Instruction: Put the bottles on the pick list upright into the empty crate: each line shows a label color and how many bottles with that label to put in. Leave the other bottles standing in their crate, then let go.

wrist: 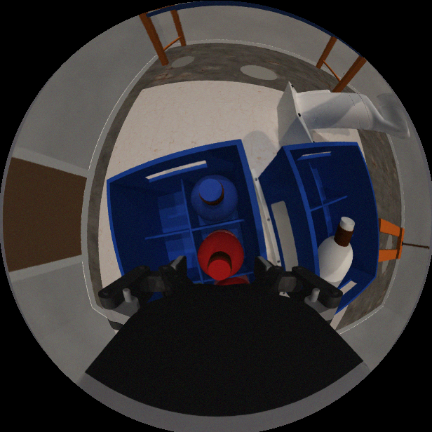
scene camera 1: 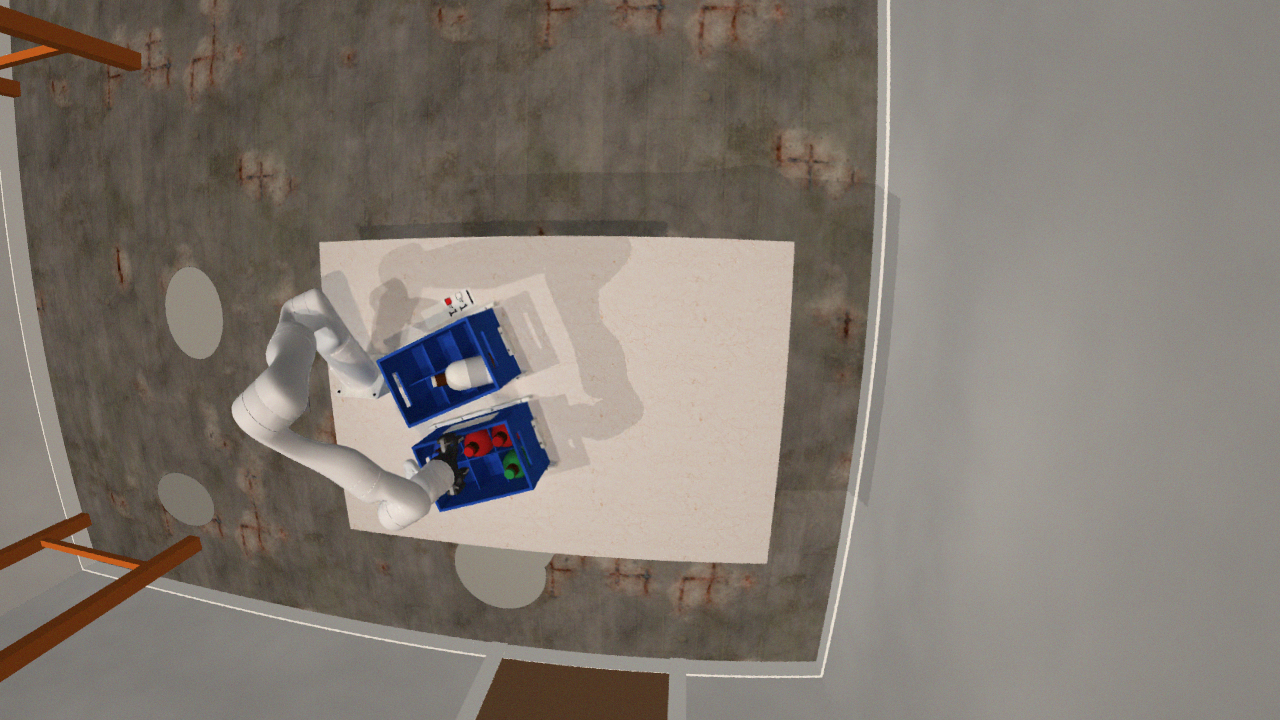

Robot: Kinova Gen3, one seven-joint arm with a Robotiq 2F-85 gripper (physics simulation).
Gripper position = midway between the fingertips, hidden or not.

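A blue bottle (wrist: 214, 197) is visible, and so is a white-label bottle (scene camera 1: 468, 373). The wrist view shows the white-label bottle (wrist: 335, 254) too, and the gripper (wrist: 220, 265) as well. In scene camera 1 there is also the gripper (scene camera 1: 462, 453).
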